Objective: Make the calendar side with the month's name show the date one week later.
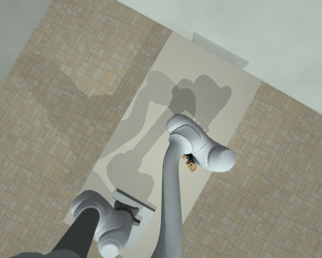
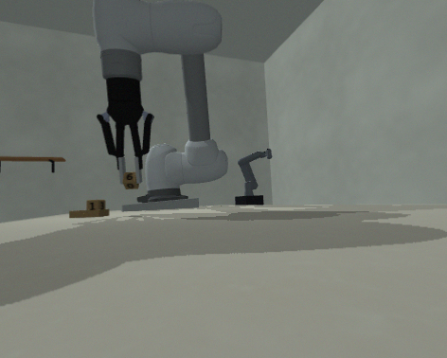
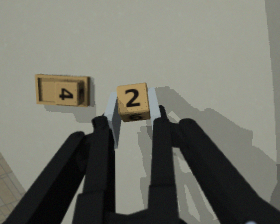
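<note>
Now: the wooden cube 10 mm behind my hand and 30 mm below it. Round my hand: tray: 70 mm behind, 90 mm to the right, 100 mm below.
</note>
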